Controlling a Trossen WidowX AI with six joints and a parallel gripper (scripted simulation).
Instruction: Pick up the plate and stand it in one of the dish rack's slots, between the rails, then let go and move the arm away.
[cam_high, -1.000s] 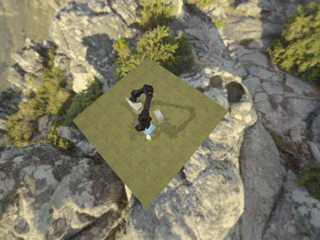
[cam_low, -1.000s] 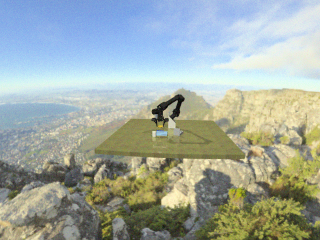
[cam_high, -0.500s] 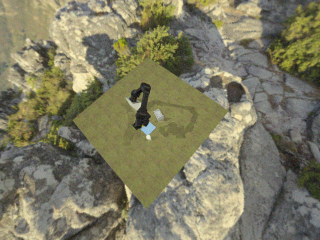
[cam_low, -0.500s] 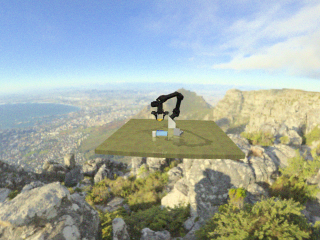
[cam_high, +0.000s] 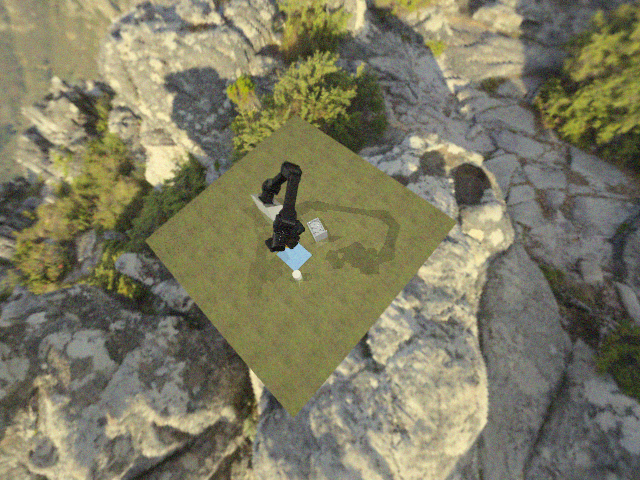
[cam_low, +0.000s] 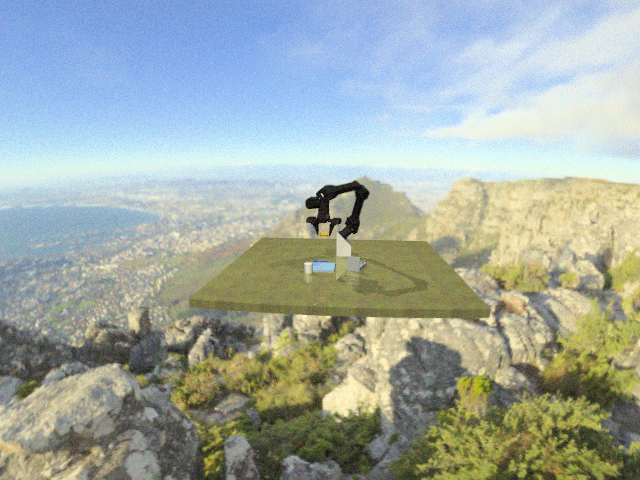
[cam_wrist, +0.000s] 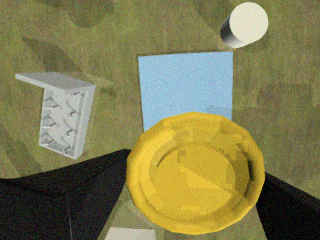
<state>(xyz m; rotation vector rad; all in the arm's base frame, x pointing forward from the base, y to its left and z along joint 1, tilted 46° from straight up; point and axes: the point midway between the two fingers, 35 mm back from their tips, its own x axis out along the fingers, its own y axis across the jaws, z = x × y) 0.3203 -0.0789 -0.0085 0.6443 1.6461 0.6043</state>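
My gripper tip is now 30 mm past the grey dish rack, 190 mm to the right of it and 160 mm above it. From my gripper tip the other things lie so: light blue mat 180 mm below; yellow plate 10 mm above; white cup 110 mm ahead, 60 mm to the right, 160 mm below.
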